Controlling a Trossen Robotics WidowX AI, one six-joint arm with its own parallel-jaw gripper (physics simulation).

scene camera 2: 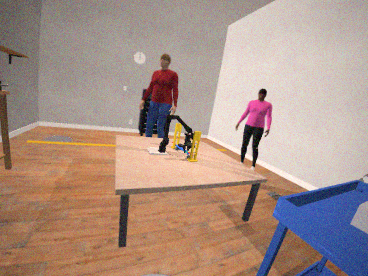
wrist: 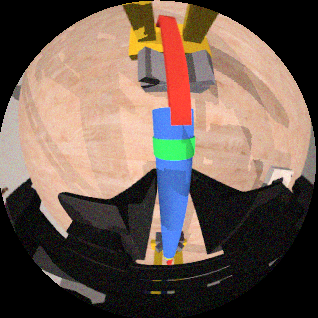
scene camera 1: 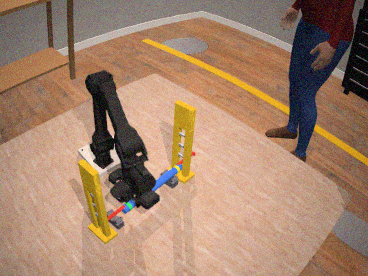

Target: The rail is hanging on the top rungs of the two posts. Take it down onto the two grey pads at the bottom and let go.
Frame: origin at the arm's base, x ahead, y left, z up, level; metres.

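Where they show: gripper, between the fingertips: point(scene camera 2: 185, 152) point(wrist: 171, 172) point(scene camera 1: 134, 204); arm's base, origin of its link: point(scene camera 2: 161, 151) point(scene camera 1: 103, 161).
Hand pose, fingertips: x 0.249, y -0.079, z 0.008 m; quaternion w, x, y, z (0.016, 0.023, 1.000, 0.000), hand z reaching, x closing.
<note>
Each offset is from my fingertips to the top centre of the thing. "spot": to the spot under its first point. Level surfaces: height alone.
The rail, a blue bar @(dz +0.031, dx +0.000, dy +0.094 m) point(scene camera 1: 166, 178) point(scene camera 2: 180, 148) point(wrist: 174, 192) with a green band, a yellow band and thin red ends, lies low between two yellow posts @(spot: dz +0.274, dx +0.011, dy -0.164 m) point(scene camera 1: 90, 172) @(spot: dz +0.257, dx +0.011, dy +0.233 m) point(scene camera 1: 185, 112). My gripper point(scene camera 1: 149, 194) point(wrist: 171, 172) is shut on its blue middle. One grey pad @(dz +0.017, dx -0.008, dy -0.094 m) point(scene camera 1: 116, 220) point(wrist: 200, 72) is at the foot of the near post, under the green-banded side's red end in the wrist view. The other grey pad @(spot: dz +0.014, dx +0.015, dy +0.164 m) point(scene camera 1: 170, 181) is by the far post, close under the rail. Whether the rail touches the pads cannot be told. The fingers' hold is partly hidden in scene camera 1.
The posts stand on yellow feet @(spot: dz -0.002, dx +0.012, dy -0.169 m) point(scene camera 1: 103, 233) @(spot: dz -0.013, dx +0.038, dy +0.234 m) point(scene camera 1: 186, 177) on the wooden table top @(dz -0.026 m) point(scene camera 1: 260, 200) point(scene camera 2: 145, 175). The arm's white base plate point(scene camera 1: 86, 151) point(scene camera 2: 155, 151) is behind the rail. A blue cart point(scene camera 2: 310, 205) stands off the table, and two people stand beyond it.
</note>
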